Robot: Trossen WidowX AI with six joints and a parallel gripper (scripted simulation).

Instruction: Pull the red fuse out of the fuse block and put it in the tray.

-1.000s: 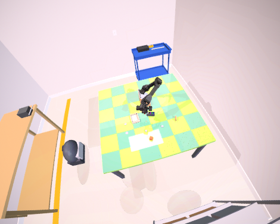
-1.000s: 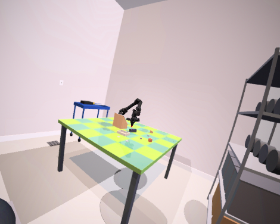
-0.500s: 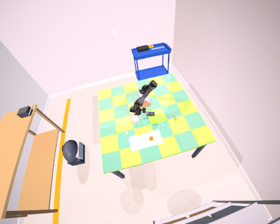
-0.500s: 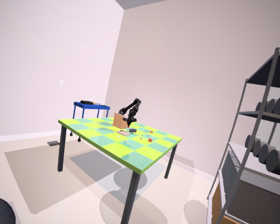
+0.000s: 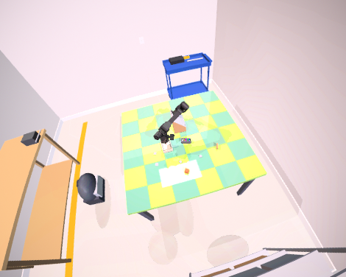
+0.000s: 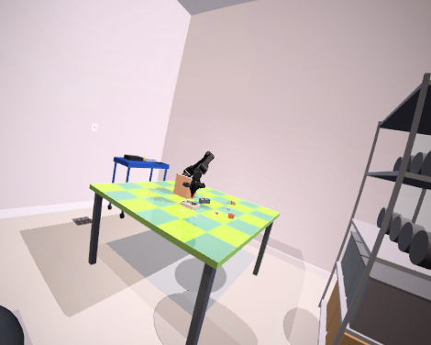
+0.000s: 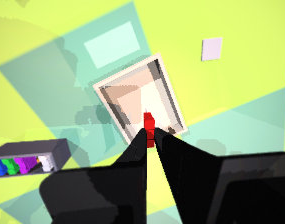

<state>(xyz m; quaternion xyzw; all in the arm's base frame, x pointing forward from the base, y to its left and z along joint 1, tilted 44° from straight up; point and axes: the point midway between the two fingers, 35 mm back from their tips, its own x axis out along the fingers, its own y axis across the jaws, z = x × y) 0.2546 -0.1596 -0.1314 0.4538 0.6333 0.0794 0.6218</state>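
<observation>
The tray is 9 cm below my gripper tip.
</observation>
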